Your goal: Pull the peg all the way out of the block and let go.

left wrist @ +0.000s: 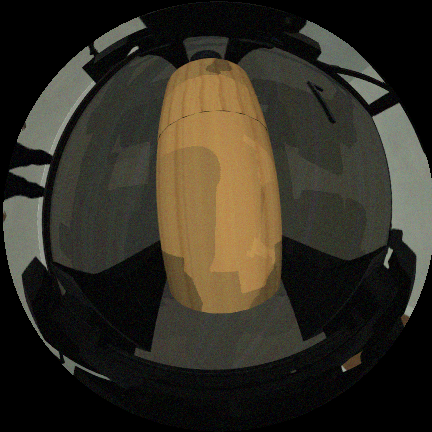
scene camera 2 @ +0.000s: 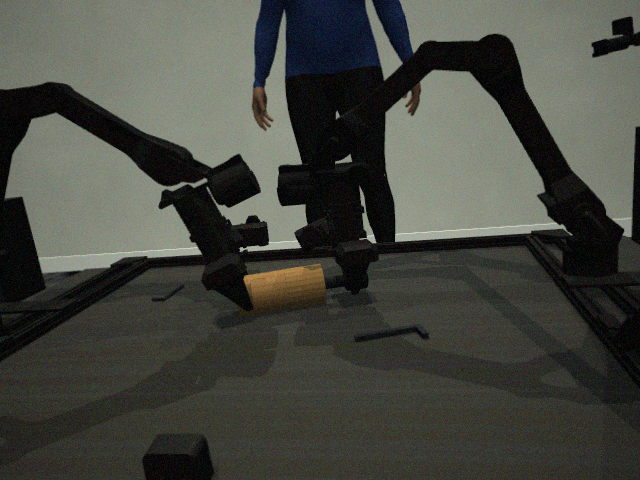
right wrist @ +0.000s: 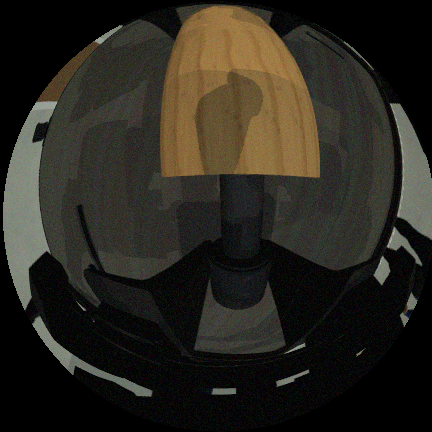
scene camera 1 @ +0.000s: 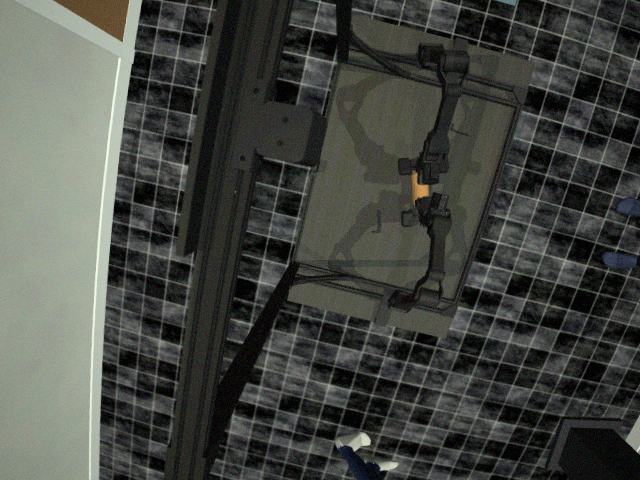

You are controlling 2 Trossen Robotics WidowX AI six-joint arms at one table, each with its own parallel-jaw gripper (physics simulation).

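Seen in the pictures: left gripper, between the fingertips: point(left wrist: 220, 241) point(scene camera 2: 250, 302); right gripper, between the fingertips: point(scene camera 2: 353, 290) point(right wrist: 236, 245) point(scene camera 1: 420, 215); left arm's base, origin of its link: point(scene camera 1: 424, 59); right arm's base, origin of its link: point(scene camera 2: 591, 274) point(right wrist: 181, 355) point(scene camera 1: 396, 297).
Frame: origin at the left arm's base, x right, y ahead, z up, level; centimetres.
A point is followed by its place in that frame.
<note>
The orange-brown wooden block point(scene camera 1: 420, 187) {x 4.2, y 49.6, z 4.7 cm} point(scene camera 2: 289, 286) {x 6.6, y 50.7, z 2.8 cm} point(left wrist: 220, 190) {x 3.7, y 46.7, z 4.7 cm} point(right wrist: 240, 125) is a cylinder lying along the line between the grippers. The dark peg point(scene camera 2: 334, 281) {x 4.2, y 58.3, z 1.7 cm} point(right wrist: 242, 215) {x 3.3, y 58.1, z 2.3 cm} sticks out of its end towards the right gripper; its thicker head is at the outer end. My left gripper point(scene camera 2: 248, 303) {x 3.9, y 44.0, z 0.1 cm} point(left wrist: 220, 241) {x 3.9, y 44.0, z 0.1 cm} is shut on the block, a finger on each side near the far end from the peg. My right gripper point(scene camera 2: 355, 289) {x 3.1, y 61.4, z -0.8 cm} point(right wrist: 236, 245) {x 3.1, y 61.4, z -0.8 cm} is shut on the peg at its head. The peg's inner part is hidden in the block.
An L-shaped dark key point(scene camera 1: 378, 221) {x 20.6, y 63.0, z -1.2 cm} point(scene camera 2: 392, 333) {x 20.7, y 63.6, z -1.5 cm} point(left wrist: 322, 102) {x 19.9, y 61.9, z -1.3 cm} point(right wrist: 87, 230) {x 19.9, y 61.6, z -1.8 cm} lies on the table. A second thin key point(scene camera 1: 459, 129) {x -13.1, y 28.1, z -1.3 cm} point(scene camera 2: 168, 293) {x -11.8, y 27.9, z -1.3 cm} lies on the block's other side. A dark frame point(scene camera 2: 444, 242) {x -16.5, y 84.8, z -0.2 cm} edges the table. A dark box-shaped thing point(scene camera 2: 178, 457) {x 47.1, y 38.9, z 3.1 cm} shows at the lower left of scene camera 2.
</note>
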